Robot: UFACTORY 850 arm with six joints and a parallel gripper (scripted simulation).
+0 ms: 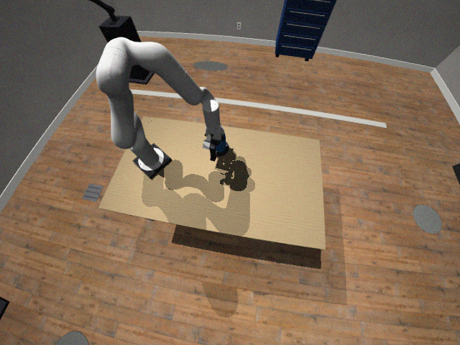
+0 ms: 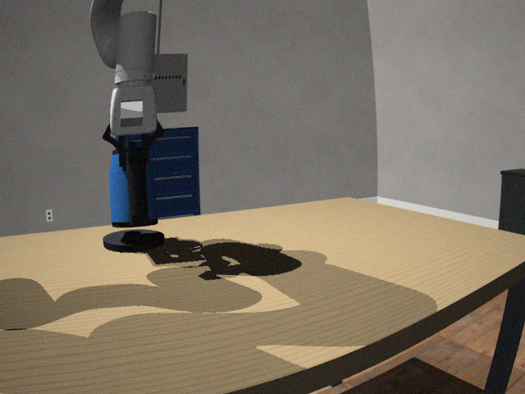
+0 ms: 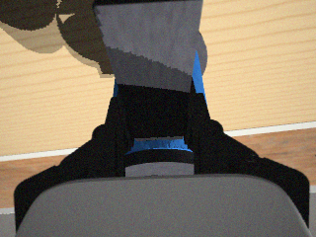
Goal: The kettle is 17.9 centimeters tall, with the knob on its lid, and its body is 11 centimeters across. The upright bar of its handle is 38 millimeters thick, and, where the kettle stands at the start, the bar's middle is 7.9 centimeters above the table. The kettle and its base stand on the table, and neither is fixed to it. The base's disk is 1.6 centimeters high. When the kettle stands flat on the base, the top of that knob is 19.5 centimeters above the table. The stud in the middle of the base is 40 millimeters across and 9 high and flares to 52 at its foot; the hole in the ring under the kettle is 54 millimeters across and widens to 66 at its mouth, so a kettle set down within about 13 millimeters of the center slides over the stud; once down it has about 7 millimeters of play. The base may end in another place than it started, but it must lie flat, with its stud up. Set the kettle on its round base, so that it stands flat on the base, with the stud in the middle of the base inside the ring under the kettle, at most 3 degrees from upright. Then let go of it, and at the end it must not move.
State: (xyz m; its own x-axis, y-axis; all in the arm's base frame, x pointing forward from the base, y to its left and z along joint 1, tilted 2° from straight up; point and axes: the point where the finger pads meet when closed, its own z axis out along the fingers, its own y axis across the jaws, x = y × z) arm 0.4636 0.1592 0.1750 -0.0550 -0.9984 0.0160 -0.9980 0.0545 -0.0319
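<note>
Right now my hand is 2 cm to the right of the blue kettle and 5 cm above it. Round my hand: round kettle base: 7 cm to the left, 18 cm below.
</note>
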